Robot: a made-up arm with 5 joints.
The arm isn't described. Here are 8 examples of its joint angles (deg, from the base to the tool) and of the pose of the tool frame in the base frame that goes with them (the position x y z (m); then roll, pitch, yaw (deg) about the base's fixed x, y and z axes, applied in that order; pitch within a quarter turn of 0, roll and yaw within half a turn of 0).
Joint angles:
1: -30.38 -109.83 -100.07 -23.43 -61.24
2: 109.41 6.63 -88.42 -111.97 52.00
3: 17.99 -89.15 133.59 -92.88 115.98
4: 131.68 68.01 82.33 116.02 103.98
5: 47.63 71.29 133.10 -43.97 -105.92
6: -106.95 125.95 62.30 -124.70 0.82
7: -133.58 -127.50 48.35 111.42 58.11
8: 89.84 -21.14 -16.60 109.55 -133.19
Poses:
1: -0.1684 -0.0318 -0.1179 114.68 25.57 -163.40
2: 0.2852 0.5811 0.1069 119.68 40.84 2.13
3: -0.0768 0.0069 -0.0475 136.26 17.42 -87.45
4: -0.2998 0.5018 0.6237 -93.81 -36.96 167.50
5: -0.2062 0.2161 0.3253 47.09 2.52 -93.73
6: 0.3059 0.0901 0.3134 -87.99 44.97 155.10
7: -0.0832 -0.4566 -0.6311 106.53 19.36 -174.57
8: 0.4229 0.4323 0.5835 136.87 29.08 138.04
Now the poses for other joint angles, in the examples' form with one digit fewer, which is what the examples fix.
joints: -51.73 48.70 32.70 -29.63 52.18
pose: -0.278 -0.403 0.150 39.7 70.2 -13.0
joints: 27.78 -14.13 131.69 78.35 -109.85
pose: -0.099 0.490 0.581 21.5 67.6 -43.2
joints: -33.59 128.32 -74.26 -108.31 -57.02
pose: -0.385 -0.500 0.180 -90.4 8.0 -32.5
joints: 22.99 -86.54 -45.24 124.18 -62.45
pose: -0.177 0.784 -0.152 128.0 1.3 -70.2
